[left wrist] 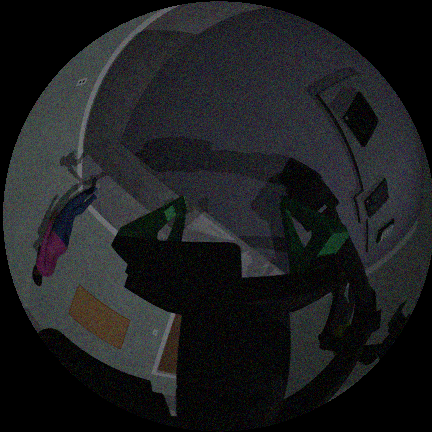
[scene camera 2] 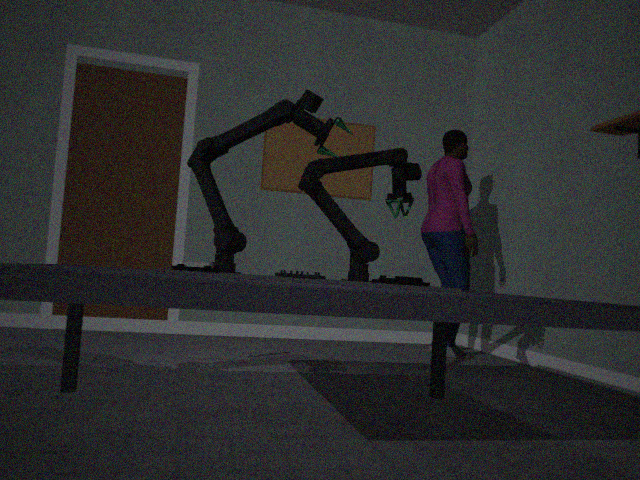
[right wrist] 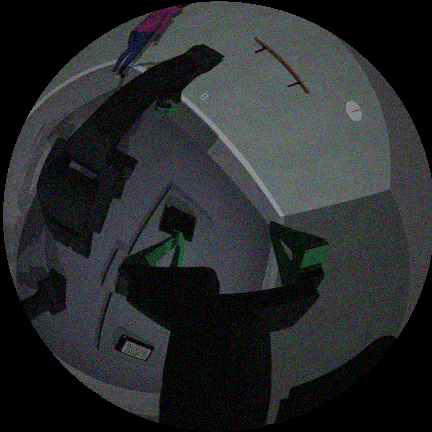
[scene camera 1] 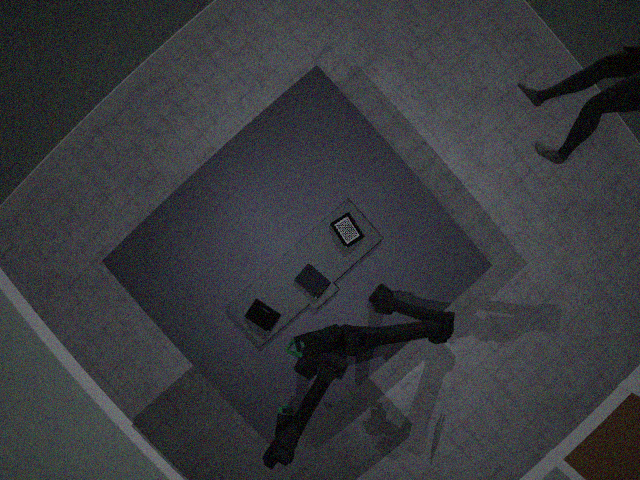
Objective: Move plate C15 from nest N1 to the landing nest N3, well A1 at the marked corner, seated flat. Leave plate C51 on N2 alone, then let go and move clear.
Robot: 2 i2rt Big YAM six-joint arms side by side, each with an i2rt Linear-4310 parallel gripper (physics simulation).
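A plate with white wells in a black frame lies at the upper right of the nest row in scene camera 1. A dark blue-grey block is in the middle, and a black block is at the lower left. Their labels are unreadable, so I cannot tell which is C15, C51 or which nest. My left gripper is open and empty, high above the table. My right gripper is open and empty, higher up.
Thin grey base slabs lie under the nests on the dark table. In scene camera 1 the two arms cross close together at the lower middle. A person stands beyond the table. The light is dim.
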